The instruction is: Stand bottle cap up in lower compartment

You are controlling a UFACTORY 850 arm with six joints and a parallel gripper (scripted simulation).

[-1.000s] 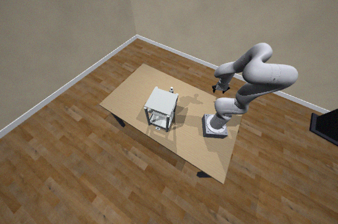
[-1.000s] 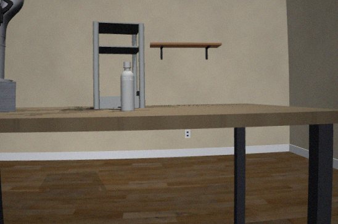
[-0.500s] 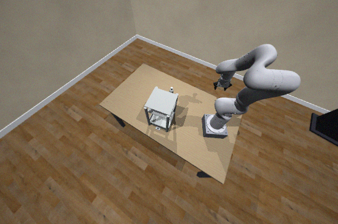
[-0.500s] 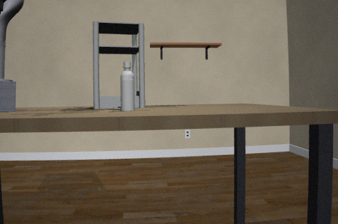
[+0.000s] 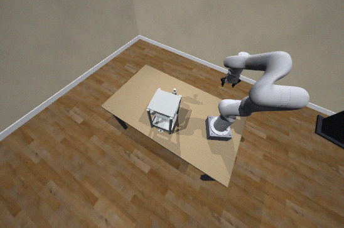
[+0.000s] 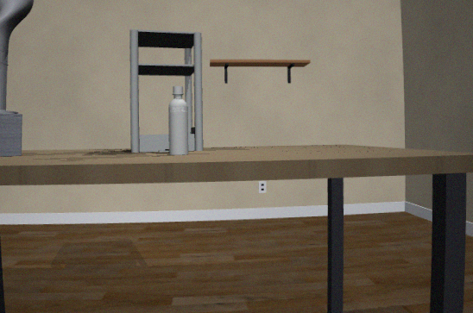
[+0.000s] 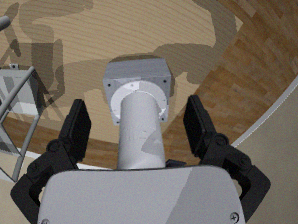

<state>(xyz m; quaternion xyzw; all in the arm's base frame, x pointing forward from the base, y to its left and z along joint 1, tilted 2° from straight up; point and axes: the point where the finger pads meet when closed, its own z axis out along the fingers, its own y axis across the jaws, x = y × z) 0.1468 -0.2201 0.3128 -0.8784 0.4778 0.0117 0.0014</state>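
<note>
Now: hand 44 cm short of the white bottle, 32 cm above it and 18 cm to the right of it. The rest, counted from my hand: shelving unit 48 cm to the left, 33 cm ahead, 24 cm below.
</note>
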